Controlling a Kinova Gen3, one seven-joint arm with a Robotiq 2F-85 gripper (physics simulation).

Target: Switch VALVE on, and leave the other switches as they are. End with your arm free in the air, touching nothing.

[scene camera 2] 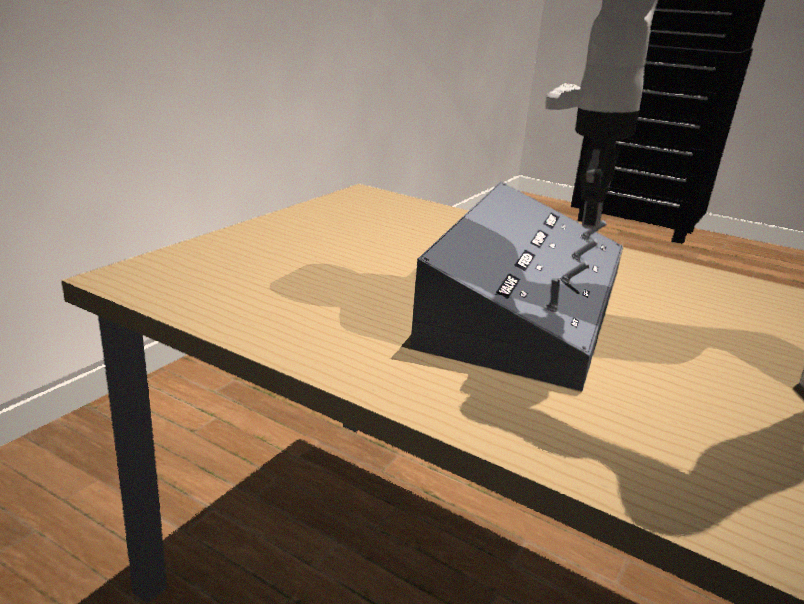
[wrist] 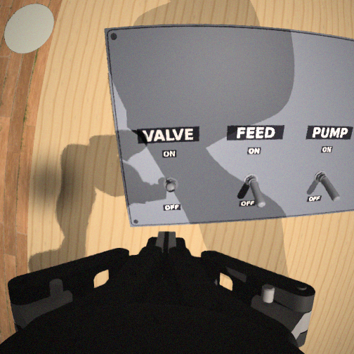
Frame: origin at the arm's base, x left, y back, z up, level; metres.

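Seen in the pictures: gripper, fingertip midpoint: (scene camera 2: 590, 227).
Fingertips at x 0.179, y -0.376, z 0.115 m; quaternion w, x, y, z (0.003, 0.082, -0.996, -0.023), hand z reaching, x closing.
A point is followed by its place in that frame.
The VALVE lever (scene camera 2: 554, 294) @(z 0.005, x 0.188, y -0.407 m) (wrist: 170, 185) stands up at the near end of the sloped grey panel (scene camera 2: 484, 204) @(z 0.041, x -0.026, y -0.648 m) (wrist: 200, 75). It points differently from the others, leaning to its ON side; in the wrist view it is seen almost end-on. The FEED lever (scene camera 2: 575, 271) @(z 0.001, x 0.069, y -0.422 m) (wrist: 257, 192) and PUMP lever (scene camera 2: 584, 250) @(z -0.003, x -0.047, y -0.452 m) (wrist: 329, 186) lean to OFF. A fourth lever (scene camera 2: 594, 229) @(z 0.000, x -0.165, y -0.480 m) at the far end leans the same way; its label is too small to read. My gripper (scene camera 2: 591, 219) @(z 0.114, x 0.179, y -0.376 m) (wrist: 166, 242) is shut and empty, in the air, apart from the VALVE lever, past the panel's OFF-side edge in the wrist view.
The panel box stands on a wooden table (scene camera 2: 227, 260) @(z -0.107, x 0.245, y -1.050 m) (wrist: 80, 100). A black drawer cabinet (scene camera 2: 727, 130) stands on the floor behind. Arm shadows fall across the panel and table. A pale round disc (wrist: 29, 28) shows at the wrist view's top left.
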